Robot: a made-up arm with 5 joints. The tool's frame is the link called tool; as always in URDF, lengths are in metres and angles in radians. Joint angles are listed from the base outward. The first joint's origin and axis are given. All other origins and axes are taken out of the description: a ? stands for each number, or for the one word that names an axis. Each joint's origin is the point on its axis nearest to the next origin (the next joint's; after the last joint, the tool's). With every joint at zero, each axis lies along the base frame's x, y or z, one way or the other. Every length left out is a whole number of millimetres.
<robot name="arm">
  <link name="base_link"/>
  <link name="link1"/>
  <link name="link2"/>
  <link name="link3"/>
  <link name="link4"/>
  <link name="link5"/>
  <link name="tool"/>
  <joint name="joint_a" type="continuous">
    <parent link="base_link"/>
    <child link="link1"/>
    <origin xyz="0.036 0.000 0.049" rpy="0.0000 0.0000 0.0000"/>
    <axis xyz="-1 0 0"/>
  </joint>
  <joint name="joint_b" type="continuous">
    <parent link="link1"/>
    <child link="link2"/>
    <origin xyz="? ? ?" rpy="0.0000 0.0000 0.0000"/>
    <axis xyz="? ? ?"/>
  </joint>
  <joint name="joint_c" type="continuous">
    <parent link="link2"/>
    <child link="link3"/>
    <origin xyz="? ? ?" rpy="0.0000 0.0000 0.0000"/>
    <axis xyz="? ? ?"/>
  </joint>
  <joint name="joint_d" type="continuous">
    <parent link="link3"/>
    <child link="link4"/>
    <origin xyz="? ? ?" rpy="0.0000 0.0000 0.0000"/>
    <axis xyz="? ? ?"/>
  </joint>
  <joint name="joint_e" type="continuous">
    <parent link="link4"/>
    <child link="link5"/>
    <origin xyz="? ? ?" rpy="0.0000 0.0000 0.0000"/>
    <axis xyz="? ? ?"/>
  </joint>
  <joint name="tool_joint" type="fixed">
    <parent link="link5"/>
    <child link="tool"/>
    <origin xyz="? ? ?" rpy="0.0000 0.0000 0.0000"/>
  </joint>
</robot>
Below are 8 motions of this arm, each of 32 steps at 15 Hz.
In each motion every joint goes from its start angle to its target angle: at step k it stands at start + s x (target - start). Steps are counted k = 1, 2, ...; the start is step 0. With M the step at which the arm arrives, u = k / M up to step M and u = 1 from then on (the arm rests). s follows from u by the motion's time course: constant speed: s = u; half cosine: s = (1 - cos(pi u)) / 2; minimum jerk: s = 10 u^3 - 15 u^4 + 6 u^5.
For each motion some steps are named. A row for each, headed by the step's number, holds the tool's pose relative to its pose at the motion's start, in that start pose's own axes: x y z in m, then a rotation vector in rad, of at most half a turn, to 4 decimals.
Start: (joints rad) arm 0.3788 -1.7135 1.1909 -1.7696 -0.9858
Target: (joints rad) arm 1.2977 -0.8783 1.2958 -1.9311 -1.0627
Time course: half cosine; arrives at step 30
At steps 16, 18, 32:
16: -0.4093 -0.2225 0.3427 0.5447 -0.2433 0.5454
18: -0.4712 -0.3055 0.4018 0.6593 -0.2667 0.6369
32: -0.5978 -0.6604 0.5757 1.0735 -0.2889 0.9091

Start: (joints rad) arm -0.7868 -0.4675 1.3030 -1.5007 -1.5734
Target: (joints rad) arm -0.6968 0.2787 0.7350 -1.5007 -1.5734
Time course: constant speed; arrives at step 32
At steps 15, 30, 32:
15: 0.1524 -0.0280 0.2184 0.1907 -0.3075 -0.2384
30: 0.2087 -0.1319 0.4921 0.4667 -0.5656 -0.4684
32: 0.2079 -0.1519 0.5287 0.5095 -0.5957 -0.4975

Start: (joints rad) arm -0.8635 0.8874 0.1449 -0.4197 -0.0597
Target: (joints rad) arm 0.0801 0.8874 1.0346 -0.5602 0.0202
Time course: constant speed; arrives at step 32
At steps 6, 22, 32:
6: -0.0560 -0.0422 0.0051 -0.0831 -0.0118 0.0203
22: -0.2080 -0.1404 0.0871 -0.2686 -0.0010 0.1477
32: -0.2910 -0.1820 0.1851 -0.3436 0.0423 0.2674

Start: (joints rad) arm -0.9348 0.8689 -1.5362 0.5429 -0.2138
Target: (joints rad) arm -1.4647 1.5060 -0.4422 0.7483 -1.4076
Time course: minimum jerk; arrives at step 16
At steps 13, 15, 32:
13: 0.3591 -0.6059 -0.2082 -1.4774 -0.6550 0.4154
15: 0.3788 -0.6460 -0.1827 -1.5604 -0.6543 0.4080
32: 0.3797 -0.6479 -0.1814 -1.5643 -0.6542 0.4075

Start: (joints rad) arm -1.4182 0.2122 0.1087 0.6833 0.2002
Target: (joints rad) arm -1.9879 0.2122 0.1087 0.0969 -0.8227
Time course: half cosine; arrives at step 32
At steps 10, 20, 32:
10: -0.0823 0.0712 0.1427 0.2540 0.0080 0.1996
20: -0.2264 0.0720 0.4303 0.7821 -0.1778 0.5927
32: -0.2958 0.0061 0.5504 1.0890 -0.4497 0.8008

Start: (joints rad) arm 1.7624 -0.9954 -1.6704 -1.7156 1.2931
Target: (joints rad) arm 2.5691 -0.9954 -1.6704 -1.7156 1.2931
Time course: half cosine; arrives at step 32
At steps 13, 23, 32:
13: -0.1589 0.0047 0.0727 0.1184 -0.0177 0.2600
23: -0.3581 -0.0628 0.1588 0.2727 -0.0406 0.5988
32: -0.4288 -0.1109 0.1878 0.3337 -0.0497 0.7327

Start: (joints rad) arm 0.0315 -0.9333 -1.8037 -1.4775 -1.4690
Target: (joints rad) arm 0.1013 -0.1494 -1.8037 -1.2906 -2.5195
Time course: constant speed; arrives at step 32
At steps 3, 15, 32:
3: -0.0569 -0.0069 -0.0096 -0.0260 0.0869 0.1014
15: -0.2668 -0.0714 0.0373 -0.0467 0.4555 0.4913
32: -0.4027 -0.2089 0.2817 0.1661 0.9944 0.9561

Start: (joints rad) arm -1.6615 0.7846 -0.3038 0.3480 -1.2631
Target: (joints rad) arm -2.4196 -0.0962 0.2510 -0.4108 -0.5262
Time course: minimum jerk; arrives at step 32
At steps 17, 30, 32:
17: 0.6432 -0.2903 0.3479 0.0090 -0.9905 -0.8848
30: 0.6128 -0.5560 0.8475 0.2633 -1.7829 -1.4105
32: 0.6115 -0.5570 0.8497 0.2652 -1.7869 -1.4127

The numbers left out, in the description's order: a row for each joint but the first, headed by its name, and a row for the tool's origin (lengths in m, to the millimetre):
joint_b: xyz 0.000 -0.020 -0.379, axis 0 0 1
joint_c: xyz -0.114 -0.006 0.000, axis 0 -1 0
joint_d: xyz -0.173 0.000 0.034, axis -1 0 0
joint_e: xyz 0.000 0.058 -0.200, axis 0 0 -1
tool: xyz 0.008 0.399 0.000

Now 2 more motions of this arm.
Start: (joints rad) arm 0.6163 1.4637 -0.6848 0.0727 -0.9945
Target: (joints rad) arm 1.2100 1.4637 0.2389 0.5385 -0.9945
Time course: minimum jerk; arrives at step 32
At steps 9, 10, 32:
9: -0.0222 0.0097 -0.0527 -0.0775 0.0355 -0.0100
10: -0.0289 0.0121 -0.0673 -0.1002 0.0461 -0.0133
32: -0.1811 0.0145 -0.2749 -0.5507 0.2655 -0.1148

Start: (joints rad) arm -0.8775 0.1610 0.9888 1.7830 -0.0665
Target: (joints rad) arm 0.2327 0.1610 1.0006 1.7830 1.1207
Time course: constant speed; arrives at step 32
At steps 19, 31, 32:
19: 0.4506 -0.2383 -0.2645 -0.1892 -0.6448 -0.6969
31: 0.6541 -0.4598 -0.1847 -0.0685 -1.1308 -1.0613
32: 0.6647 -0.4778 -0.1723 -0.0490 -1.1722 -1.0870

